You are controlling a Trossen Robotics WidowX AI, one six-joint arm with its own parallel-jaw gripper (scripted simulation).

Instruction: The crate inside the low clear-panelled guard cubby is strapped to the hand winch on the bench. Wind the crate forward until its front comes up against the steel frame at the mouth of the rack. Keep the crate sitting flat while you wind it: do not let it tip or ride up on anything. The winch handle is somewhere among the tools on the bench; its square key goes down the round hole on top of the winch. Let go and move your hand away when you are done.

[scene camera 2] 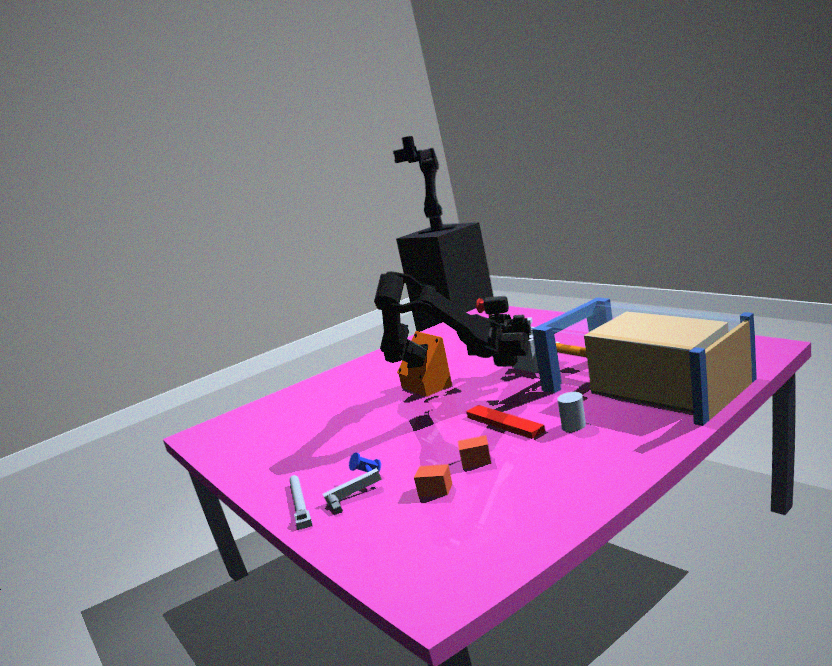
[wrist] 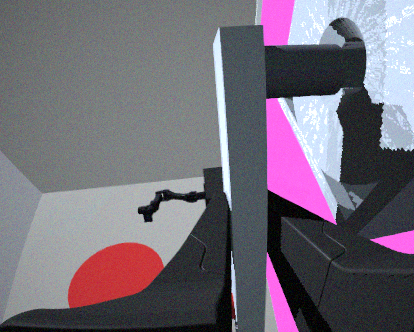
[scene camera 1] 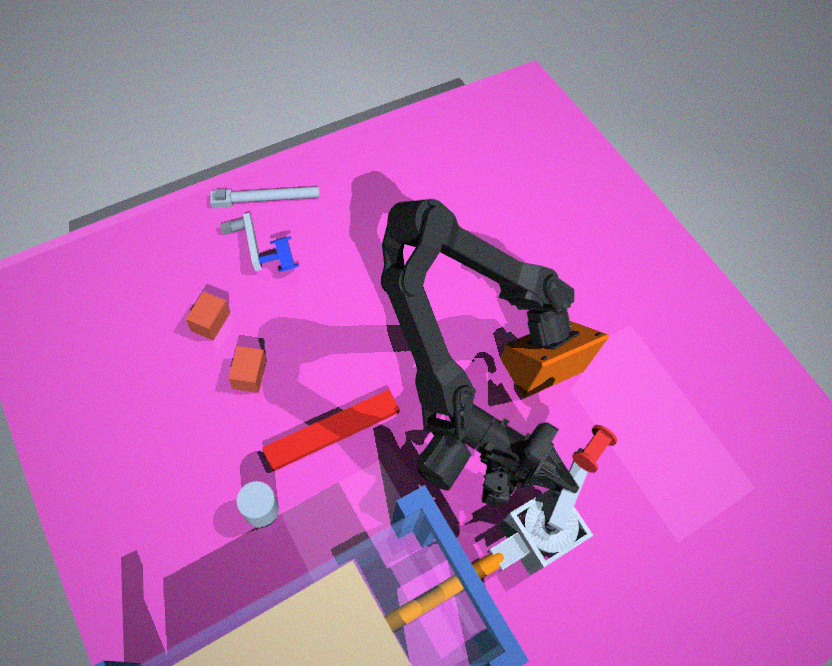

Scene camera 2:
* my gripper: 510, 321
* red bar: 527, 428
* clear guard: 692, 363
